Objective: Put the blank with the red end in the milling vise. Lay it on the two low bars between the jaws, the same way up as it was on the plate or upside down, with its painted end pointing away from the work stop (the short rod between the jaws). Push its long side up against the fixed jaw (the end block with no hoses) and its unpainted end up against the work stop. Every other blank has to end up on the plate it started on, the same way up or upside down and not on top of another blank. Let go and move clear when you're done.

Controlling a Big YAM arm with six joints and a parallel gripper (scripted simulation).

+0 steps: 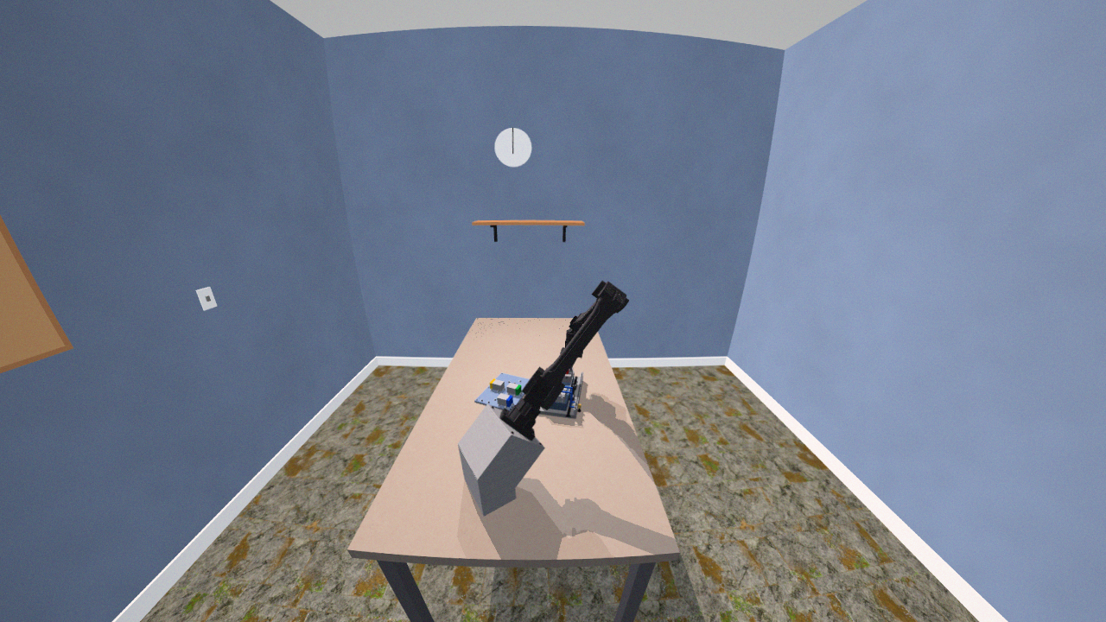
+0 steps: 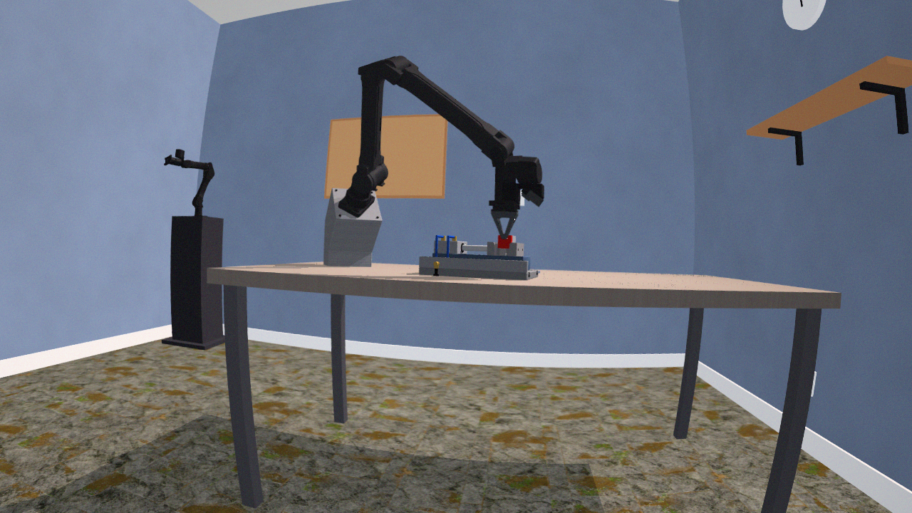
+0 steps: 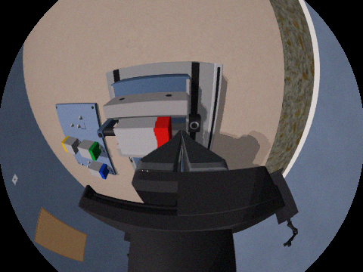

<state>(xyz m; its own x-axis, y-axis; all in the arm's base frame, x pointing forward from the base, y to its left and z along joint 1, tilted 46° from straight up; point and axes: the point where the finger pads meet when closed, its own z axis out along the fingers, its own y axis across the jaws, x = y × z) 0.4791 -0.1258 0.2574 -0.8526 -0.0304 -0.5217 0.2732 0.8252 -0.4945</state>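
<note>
Now: the work stop 90 mm to the left of my hand, 20 mm below it and 20 mm ahead of it. Also, from my hand: green-ended blank (280 mm to the left, 90 mm below, 20 mm behind); blue plate (320 mm to the left, 110 mm below); vise (70 mm below, 60 mm to the left, 60 mm behind).
</note>
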